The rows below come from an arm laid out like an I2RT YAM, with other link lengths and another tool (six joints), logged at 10 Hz.
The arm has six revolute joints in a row. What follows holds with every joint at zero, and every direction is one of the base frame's. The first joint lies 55.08 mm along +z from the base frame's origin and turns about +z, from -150 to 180 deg. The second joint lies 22.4 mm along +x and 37.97 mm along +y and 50.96 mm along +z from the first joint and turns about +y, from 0 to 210 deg. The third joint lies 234.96 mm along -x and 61.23 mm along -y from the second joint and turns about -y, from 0 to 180 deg. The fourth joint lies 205.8 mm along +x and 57.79 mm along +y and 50.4 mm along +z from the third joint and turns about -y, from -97 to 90 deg. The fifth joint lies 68.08 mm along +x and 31.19 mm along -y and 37.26 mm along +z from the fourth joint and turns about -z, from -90 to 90 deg. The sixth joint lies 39.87 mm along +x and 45.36 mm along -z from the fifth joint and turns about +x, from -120 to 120 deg. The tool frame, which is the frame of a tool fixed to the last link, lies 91 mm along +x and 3 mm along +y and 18 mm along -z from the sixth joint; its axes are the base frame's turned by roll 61.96, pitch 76.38 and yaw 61.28 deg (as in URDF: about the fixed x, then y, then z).
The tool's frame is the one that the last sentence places.
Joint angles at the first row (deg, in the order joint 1, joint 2, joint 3, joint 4, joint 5, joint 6):
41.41, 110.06, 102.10, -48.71, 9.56, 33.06
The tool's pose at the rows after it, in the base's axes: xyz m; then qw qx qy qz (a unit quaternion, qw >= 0):
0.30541 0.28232 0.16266 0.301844 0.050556 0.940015 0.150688
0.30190 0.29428 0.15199 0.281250 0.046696 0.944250 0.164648
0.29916 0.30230 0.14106 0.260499 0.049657 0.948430 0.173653
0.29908 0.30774 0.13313 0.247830 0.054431 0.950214 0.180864
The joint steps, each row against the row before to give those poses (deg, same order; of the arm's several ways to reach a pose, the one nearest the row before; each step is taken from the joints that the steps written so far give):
1.57, 2.82, 2.12, 0.50, -1.92, 0.68
0.72, 1.95, 0.24, 0.97, -2.45, 0.91
0.35, 1.74, 0.00, 0.70, -2.10, 1.27
0.07, 1.36, 0.01, 0.91, -1.42, 0.99

